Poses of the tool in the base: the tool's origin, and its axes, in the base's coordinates. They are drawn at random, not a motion.
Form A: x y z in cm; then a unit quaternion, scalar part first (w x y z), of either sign.
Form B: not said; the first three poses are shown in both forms.
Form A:
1: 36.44, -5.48, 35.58, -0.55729, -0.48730, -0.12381, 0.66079
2: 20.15, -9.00, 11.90, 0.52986, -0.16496, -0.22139, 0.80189
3: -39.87, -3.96, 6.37, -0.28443, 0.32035, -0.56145, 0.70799
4: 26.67, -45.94, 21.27, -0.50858, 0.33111, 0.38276, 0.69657
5: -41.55, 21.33, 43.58, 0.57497, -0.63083, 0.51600, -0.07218
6: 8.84, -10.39, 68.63, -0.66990, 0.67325, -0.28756, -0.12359
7: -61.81, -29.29, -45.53, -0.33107, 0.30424, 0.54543, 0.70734
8: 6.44, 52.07, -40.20, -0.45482, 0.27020, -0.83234, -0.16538
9: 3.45, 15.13, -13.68, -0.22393, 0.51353, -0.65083, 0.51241
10: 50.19, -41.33, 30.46, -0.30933, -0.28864, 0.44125, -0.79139
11: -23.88, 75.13, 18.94, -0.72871, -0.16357, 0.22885, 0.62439
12: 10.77, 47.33, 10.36, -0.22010, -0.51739, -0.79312, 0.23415
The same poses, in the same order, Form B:
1: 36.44, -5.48, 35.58, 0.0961, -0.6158, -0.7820, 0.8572, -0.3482, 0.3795
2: 20.15, -9.00, 11.90, -0.3841, 0.9228, -0.0299, -0.7767, -0.3405, -0.5299
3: -39.87, -3.96, 6.37, -0.6330, -0.7625, 0.1342, 0.0430, -0.2077, -0.9772
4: 26.67, -45.94, 21.27, -0.2634, -0.4551, 0.8506, 0.9620, -0.1897, 0.1964
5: -41.55, 21.33, 43.58, 0.4571, -0.7340, -0.5023, -0.5680, 0.1937, -0.7999
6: 8.84, -10.39, 68.63, 0.8041, -0.2216, -0.5517, -0.5528, 0.0629, -0.8309
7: -61.81, -29.29, -45.53, -0.5957, -0.1365, 0.7916, 0.8002, -0.1858, 0.5702
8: 6.44, 52.07, -40.20, -0.4403, -0.2994, -0.8465, -0.6002, 0.7993, 0.0295
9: 3.45, 15.13, -13.68, -0.3723, -0.8979, 0.2348, -0.4390, -0.0526, -0.8970
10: 50.19, -41.33, 30.46, -0.6420, 0.2349, 0.7298, -0.7443, -0.4192, -0.5198
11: -23.88, 75.13, 18.94, 0.1155, -0.9849, 0.1293, 0.8351, 0.1668, 0.5242
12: 10.77, 47.33, 10.36, -0.3677, 0.7176, -0.5914, 0.9238, 0.3550, -0.1437
